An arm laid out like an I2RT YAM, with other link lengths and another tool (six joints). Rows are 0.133 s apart.
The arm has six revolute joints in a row. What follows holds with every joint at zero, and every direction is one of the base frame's.
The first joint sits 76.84 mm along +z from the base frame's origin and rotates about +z.
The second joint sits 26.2 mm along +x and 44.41 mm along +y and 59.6 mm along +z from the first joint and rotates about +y.
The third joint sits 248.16 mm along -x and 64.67 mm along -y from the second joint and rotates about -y.
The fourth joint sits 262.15 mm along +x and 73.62 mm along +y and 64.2 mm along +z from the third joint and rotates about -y.
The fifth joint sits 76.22 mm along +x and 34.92 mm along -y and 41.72 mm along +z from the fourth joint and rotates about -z.
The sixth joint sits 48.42 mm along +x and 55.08 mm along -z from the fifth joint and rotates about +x.
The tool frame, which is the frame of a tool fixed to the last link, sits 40 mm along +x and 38 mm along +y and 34 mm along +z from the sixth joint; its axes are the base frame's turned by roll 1.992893, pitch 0.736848 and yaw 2.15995 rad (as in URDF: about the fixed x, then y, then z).
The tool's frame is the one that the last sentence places.
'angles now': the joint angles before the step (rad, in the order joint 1, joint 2, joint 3, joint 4, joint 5, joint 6). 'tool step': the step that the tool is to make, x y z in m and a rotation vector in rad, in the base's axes. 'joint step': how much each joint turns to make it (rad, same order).
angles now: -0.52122, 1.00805, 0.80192, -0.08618, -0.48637, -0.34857
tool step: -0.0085, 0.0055, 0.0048, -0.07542, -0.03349, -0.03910
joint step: 0.01280, -0.06818, -0.02819, 0.00984, 0.06303, -0.03750
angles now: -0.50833, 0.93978, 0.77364, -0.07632, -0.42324, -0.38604
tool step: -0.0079, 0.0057, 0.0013, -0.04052, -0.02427, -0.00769
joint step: 0.00747, -0.05330, -0.02959, 0.00848, 0.02010, -0.02154
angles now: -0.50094, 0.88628, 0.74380, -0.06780, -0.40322, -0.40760
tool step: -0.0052, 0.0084, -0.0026, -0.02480, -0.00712, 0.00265
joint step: 0.02308, -0.04149, -0.02850, -0.00083, 0.02376, -0.01516
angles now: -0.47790, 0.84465, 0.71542, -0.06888, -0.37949, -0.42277
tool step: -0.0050, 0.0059, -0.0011, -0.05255, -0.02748, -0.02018
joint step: 0.02166, -0.04807, -0.03449, 0.02476, 0.04731, -0.02832
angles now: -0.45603, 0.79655, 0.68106, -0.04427, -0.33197, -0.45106
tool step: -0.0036, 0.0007, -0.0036, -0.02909, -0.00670, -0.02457
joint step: 0.00368, -0.03086, -0.02595, 0.00779, 0.03146, -0.01958
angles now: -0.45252, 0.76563, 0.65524, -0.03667, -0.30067, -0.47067
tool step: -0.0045, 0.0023, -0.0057, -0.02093, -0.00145, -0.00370
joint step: 0.00175, -0.03168, -0.03071, 0.00421, 0.00801, -0.01801
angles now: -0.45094, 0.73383, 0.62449, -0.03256, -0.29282, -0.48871
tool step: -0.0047, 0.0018, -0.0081, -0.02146, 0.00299, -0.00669
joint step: 0.00010, -0.03437, -0.03704, 0.00356, 0.00963, -0.02029
